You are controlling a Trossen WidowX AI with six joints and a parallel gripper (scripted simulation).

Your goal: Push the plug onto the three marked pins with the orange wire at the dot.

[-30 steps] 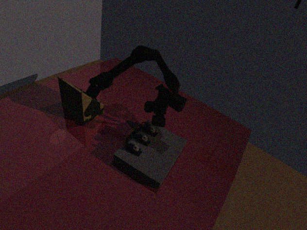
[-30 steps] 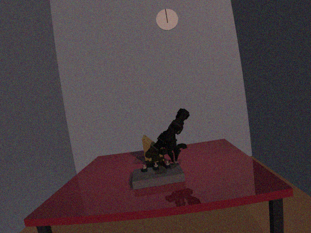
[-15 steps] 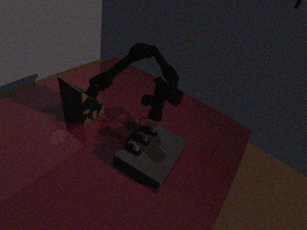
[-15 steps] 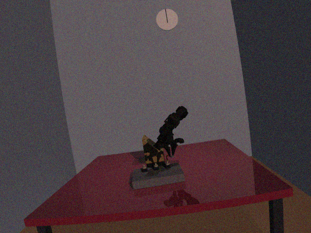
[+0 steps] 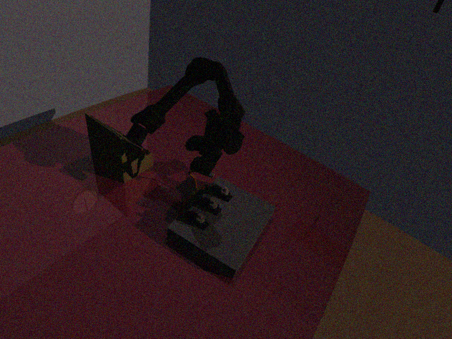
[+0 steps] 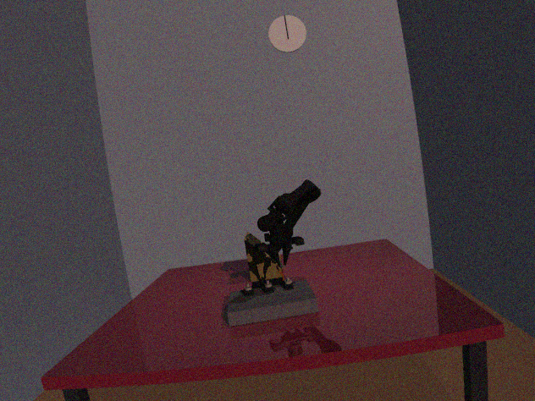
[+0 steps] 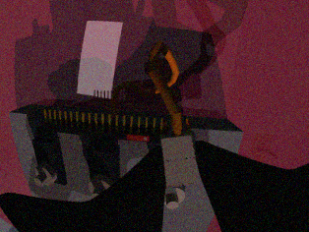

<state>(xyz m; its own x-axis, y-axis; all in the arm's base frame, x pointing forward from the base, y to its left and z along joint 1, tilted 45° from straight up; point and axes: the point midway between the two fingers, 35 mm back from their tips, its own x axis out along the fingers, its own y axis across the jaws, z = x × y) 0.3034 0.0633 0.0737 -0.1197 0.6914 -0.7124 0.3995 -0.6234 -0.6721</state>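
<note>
Now: the red mark 2 cm ahead of my gripper tip, 2 cm to the right of it and 4 cm below it. From my gripper tip the other things lie so: grey holder: 18 cm ahead, 3 cm to the right, 9 cm below.
</note>
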